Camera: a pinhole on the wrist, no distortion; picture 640 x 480 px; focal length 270.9 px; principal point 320.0 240.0 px. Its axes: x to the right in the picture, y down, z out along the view. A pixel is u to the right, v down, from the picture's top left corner.
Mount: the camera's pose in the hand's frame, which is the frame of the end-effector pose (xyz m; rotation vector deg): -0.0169 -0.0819 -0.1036 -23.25 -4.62 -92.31
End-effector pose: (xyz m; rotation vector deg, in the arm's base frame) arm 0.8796 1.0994 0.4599 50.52 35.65 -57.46
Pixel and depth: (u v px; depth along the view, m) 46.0 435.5 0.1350
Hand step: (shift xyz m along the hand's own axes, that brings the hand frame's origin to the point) 0.1104 0.0790 -0.0382
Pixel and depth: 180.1 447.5 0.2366
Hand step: 0.2132 0.0877 0.0448
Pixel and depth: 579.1 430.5 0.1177
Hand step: 0.0856 -0.1618 0.0248
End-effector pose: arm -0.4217 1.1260 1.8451 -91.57 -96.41 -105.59
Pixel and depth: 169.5 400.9 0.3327
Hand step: 0.2511 0.1741 0.1121
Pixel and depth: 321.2 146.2 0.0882
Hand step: -0.0282 -0.0536 -0.0154
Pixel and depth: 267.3 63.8 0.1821
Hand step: -0.0935 0.0160 0.0780
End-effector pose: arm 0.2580 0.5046 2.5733 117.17 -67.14 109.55
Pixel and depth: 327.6 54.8 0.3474
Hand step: -0.1764 0.0324 0.2688
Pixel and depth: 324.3 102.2 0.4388
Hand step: -0.1432 0.0606 0.3504
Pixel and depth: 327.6 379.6 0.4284
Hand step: 0.2884 0.0129 0.2572
